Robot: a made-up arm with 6 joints. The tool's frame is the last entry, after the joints.
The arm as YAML. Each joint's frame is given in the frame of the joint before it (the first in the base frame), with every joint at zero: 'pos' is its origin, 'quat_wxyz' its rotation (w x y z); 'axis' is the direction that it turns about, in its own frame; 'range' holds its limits. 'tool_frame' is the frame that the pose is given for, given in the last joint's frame.
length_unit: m
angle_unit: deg
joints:
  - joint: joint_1
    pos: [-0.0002, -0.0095, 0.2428]
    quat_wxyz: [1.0, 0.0, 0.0, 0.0]
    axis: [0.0, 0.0, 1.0]
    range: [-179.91, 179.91]
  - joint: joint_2
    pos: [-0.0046, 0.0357, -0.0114]
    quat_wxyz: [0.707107, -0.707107, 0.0, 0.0]
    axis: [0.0, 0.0, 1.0]
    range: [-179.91, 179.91]
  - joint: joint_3
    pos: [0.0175, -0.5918, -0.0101]
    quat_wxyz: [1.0, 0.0, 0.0, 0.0]
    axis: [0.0, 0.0, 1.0]
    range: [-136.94, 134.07]
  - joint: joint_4
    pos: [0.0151, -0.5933, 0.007]
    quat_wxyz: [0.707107, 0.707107, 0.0, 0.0]
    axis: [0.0, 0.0, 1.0]
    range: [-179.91, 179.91]
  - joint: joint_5
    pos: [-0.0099, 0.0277, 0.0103]
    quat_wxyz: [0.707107, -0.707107, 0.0, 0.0]
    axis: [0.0, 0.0, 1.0]
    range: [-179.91, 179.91]
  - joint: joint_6
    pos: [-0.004, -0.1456, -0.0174]
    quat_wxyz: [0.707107, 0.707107, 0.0, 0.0]
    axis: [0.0, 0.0, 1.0]
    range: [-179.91, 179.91]
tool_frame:
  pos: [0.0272, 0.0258, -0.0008]
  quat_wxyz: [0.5, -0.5, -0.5, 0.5]
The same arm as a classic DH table. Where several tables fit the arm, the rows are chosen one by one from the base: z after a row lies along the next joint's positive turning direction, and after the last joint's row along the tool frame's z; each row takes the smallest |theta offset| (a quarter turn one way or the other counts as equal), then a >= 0, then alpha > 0; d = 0 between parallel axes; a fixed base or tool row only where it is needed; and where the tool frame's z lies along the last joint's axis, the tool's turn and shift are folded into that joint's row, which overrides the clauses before.
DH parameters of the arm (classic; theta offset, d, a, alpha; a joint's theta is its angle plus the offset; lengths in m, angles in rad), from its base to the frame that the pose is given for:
base (fixed): 1.5497 0 -0.0095 0
joint_1: -1.5497 0.2314 -0.0046 -1.5708
joint_2: -1.5412 0 0.5921 0
joint_3: 1.5412 0.0326 0.0151 1.5708
joint_4: 0 0.6036 -0.0099 -1.5708
joint_5: 0 0.0103 -0.004 1.5708
joint_6: 1.5708 0.1448 0.0258 -1.5708
tool (fixed): 0 -0.0272 0 0
Joint limits (rad, base to tool): -3.14..3.14 -3.14..3.14 -2.3901..2.34 -3.14..3.14 -3.14..3.14 -3.14..3.14

